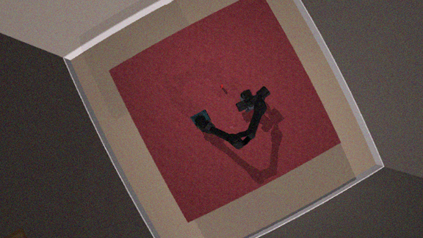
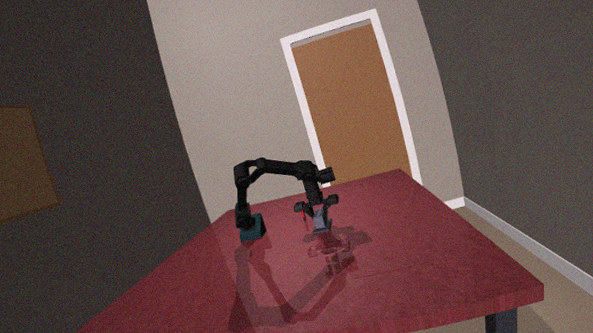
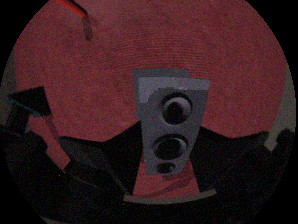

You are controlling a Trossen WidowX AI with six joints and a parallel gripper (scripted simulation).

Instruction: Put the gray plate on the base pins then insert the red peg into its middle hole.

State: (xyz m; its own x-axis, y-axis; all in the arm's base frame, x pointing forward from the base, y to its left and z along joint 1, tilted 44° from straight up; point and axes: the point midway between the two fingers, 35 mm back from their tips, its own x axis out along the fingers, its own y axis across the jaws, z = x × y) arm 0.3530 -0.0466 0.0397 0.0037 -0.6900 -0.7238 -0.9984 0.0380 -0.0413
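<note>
The gray plate is 3 cm above my gripper tip. Round my gripper tip: red peg 11 cm behind, 19 cm to the left, 2 cm above; then base 2 cm below.
</note>
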